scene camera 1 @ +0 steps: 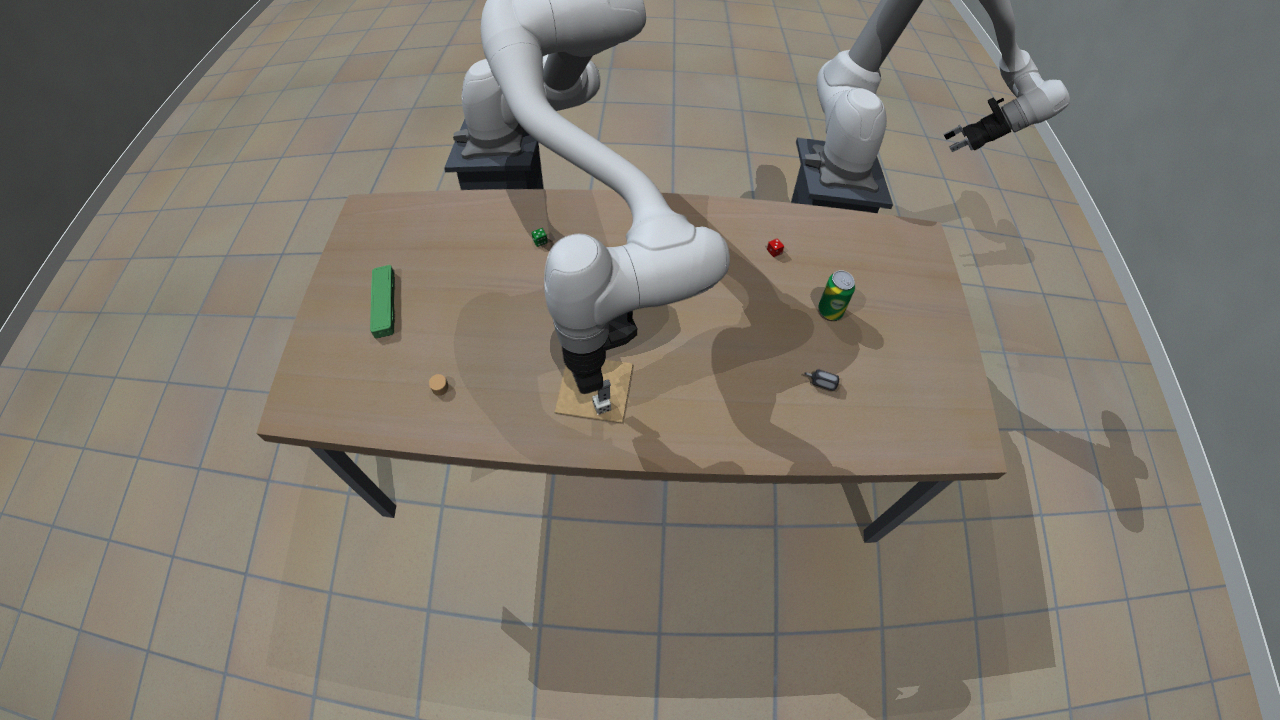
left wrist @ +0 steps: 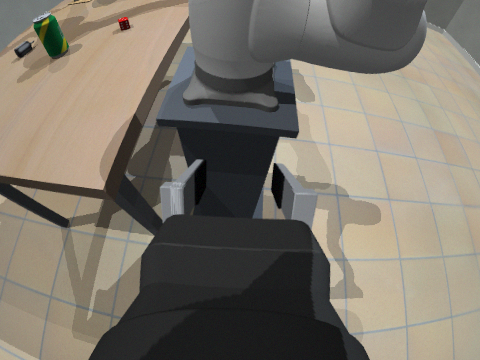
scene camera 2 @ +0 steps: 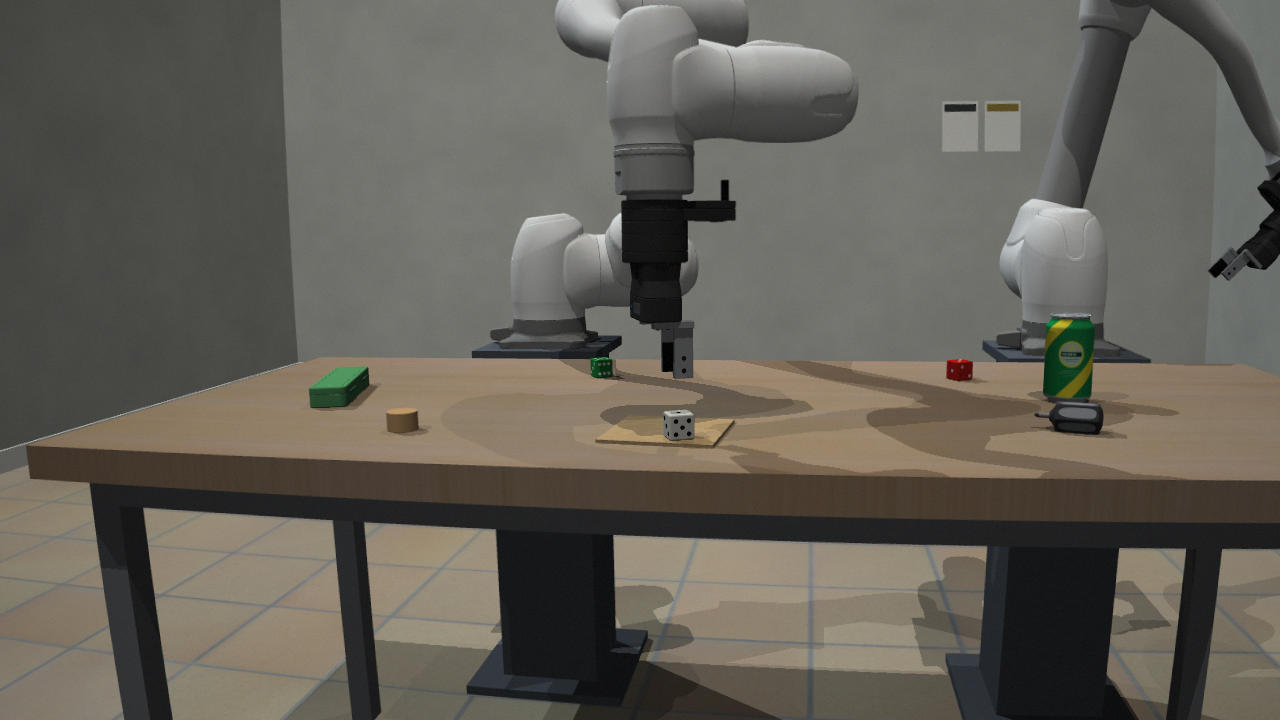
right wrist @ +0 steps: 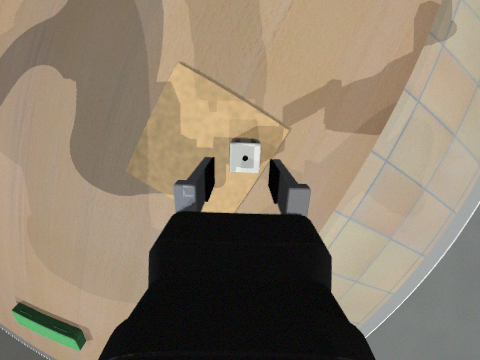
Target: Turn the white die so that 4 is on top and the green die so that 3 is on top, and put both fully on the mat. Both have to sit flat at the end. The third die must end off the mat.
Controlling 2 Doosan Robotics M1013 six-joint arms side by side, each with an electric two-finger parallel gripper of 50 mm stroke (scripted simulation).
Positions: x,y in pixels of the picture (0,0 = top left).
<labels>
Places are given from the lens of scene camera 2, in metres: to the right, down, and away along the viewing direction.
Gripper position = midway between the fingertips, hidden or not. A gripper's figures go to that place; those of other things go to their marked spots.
my left gripper [scene camera 2: 1218,275]: 1.14, -0.17, 1.73
my right gripper [scene camera 2: 676,374]: 0.04, 0.02, 1.09
tan mat [scene camera 2: 637,430]: 0.00, 0.09, 1.14
white die [scene camera 2: 679,424]: 0.04, 0.07, 1.08
</labels>
